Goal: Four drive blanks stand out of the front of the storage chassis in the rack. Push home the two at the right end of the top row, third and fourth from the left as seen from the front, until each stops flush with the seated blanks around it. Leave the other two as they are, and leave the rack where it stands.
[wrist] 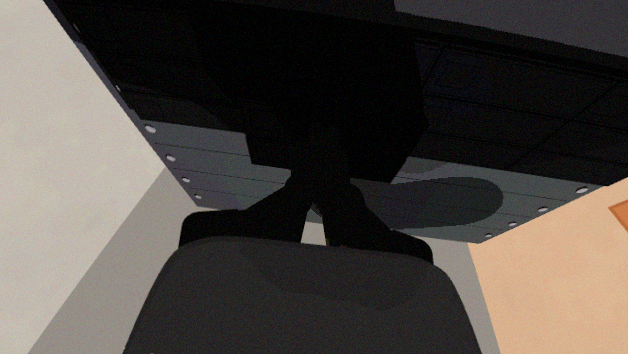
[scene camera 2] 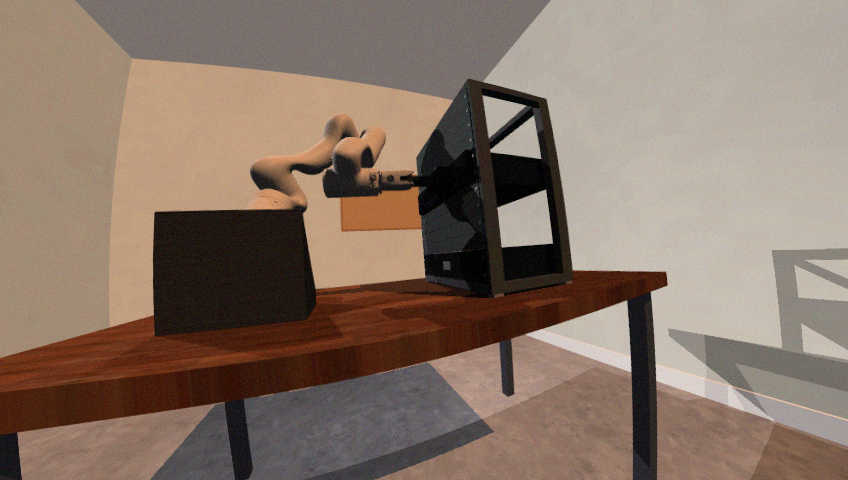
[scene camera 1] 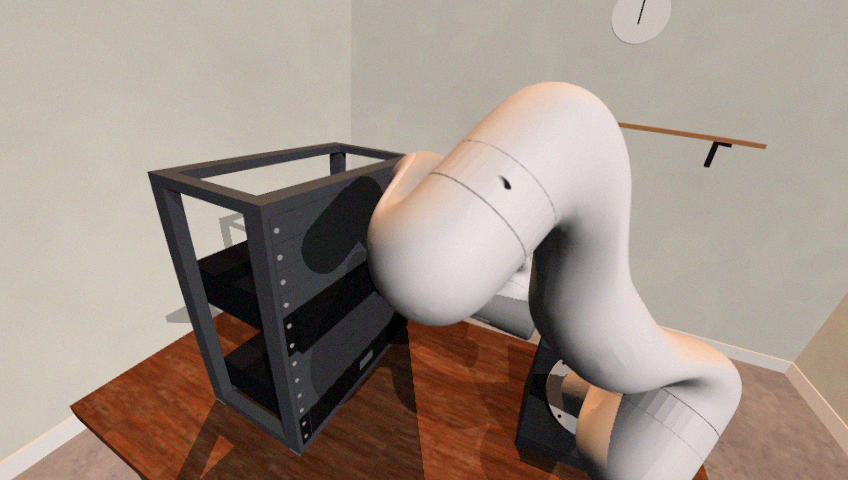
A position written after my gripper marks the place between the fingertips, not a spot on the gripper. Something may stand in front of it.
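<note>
My gripper (scene camera 2: 433, 181), also (wrist: 319, 142). A rack (scene camera 1: 301, 278), also (wrist: 457, 127) and (scene camera 2: 459, 213).
</note>
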